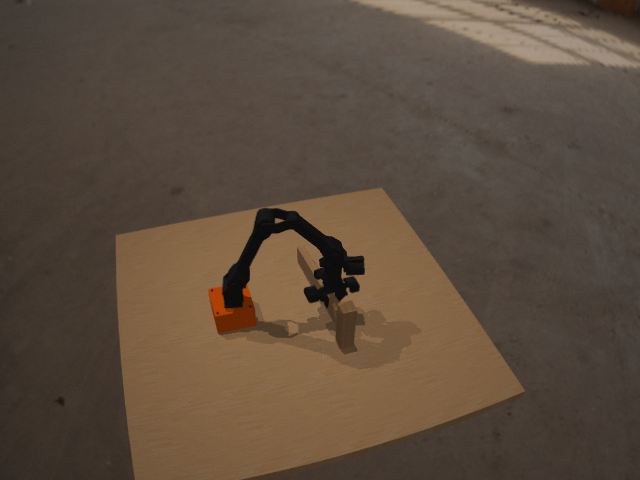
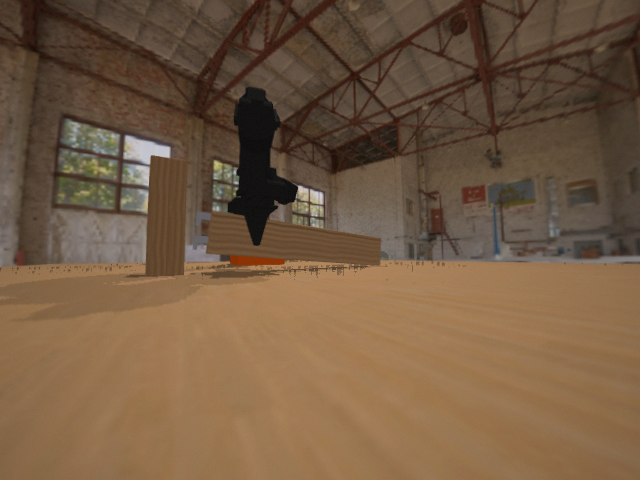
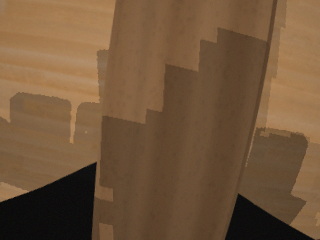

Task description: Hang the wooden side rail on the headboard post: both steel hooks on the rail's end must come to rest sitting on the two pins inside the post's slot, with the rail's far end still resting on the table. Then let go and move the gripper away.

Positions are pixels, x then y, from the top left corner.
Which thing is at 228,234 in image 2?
A wooden side rail.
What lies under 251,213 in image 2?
My gripper.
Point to a headboard post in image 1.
346,311
